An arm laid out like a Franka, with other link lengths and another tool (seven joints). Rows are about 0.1 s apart.
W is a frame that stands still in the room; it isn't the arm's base.
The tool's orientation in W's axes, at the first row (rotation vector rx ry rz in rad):
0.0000 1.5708 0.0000
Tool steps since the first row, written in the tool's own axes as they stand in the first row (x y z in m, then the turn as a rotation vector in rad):
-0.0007 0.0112 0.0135 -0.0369 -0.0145 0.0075
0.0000 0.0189 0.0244 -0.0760 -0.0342 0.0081
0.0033 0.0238 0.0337 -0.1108 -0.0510 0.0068
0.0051 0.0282 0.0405 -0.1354 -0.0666 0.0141
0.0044 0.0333 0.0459 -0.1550 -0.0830 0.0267
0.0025 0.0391 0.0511 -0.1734 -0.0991 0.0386
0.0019 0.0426 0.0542 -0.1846 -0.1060 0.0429
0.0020 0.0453 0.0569 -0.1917 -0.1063 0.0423
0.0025 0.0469 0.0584 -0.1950 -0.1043 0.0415
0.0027 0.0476 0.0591 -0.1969 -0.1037 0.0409
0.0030 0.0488 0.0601 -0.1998 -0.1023 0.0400
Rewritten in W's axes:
0.0135 0.0112 0.0007 0.0075 -0.0145 0.0369
0.0244 0.0189 0.0000 0.0081 -0.0342 0.0760
0.0337 0.0238 -0.0033 0.0068 -0.0510 0.1108
0.0405 0.0282 -0.0051 0.0141 -0.0666 0.1354
0.0459 0.0333 -0.0044 0.0267 -0.0830 0.1550
0.0511 0.0391 -0.0025 0.0386 -0.0991 0.1734
0.0542 0.0426 -0.0019 0.0429 -0.1060 0.1846
0.0569 0.0453 -0.0020 0.0423 -0.1063 0.1917
0.0584 0.0469 -0.0025 0.0415 -0.1043 0.1950
0.0591 0.0476 -0.0027 0.0409 -0.1037 0.1969
0.0601 0.0488 -0.0030 0.0400 -0.1023 0.1998

